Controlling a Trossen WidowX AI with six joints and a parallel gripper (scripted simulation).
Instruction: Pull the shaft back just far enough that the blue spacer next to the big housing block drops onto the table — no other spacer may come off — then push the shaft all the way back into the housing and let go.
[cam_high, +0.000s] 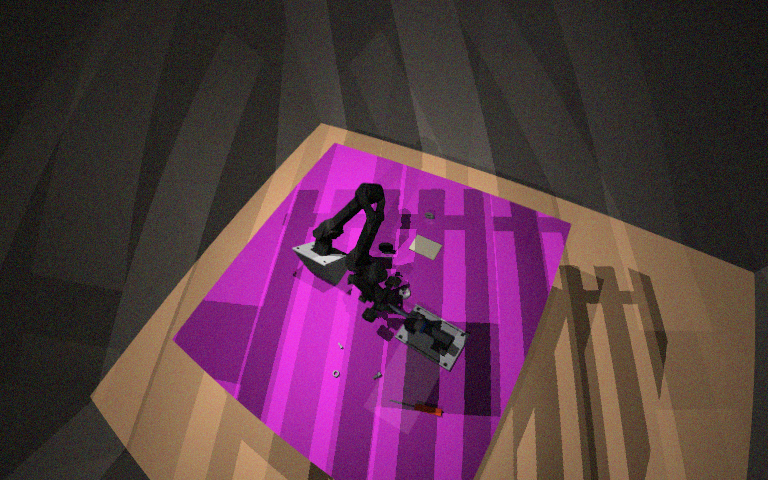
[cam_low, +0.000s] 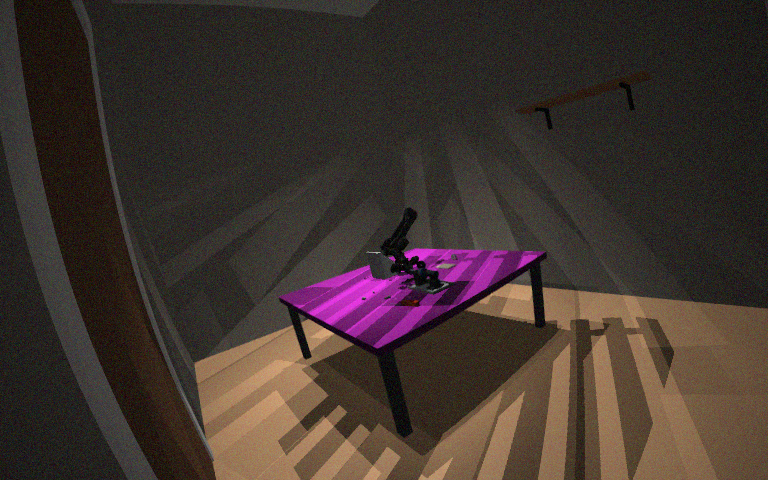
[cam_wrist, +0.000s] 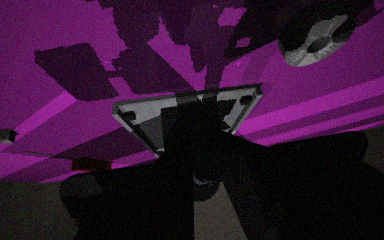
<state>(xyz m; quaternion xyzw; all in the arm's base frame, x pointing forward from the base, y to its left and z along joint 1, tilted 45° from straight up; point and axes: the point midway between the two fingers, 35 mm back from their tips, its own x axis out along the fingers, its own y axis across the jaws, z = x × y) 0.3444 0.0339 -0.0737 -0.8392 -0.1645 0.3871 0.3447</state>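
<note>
The dark shaft lies 4 cm ahead of my gripper tip and 2 cm above it. From my gripper tip the other things lie so: black disc: 21 cm behind, 21 cm to the left, 3 cm below; grey ring: 3 cm behind, 9 cm to the left, 5 cm below; blue spacer: 12 cm ahead, 2 cm above.
</note>
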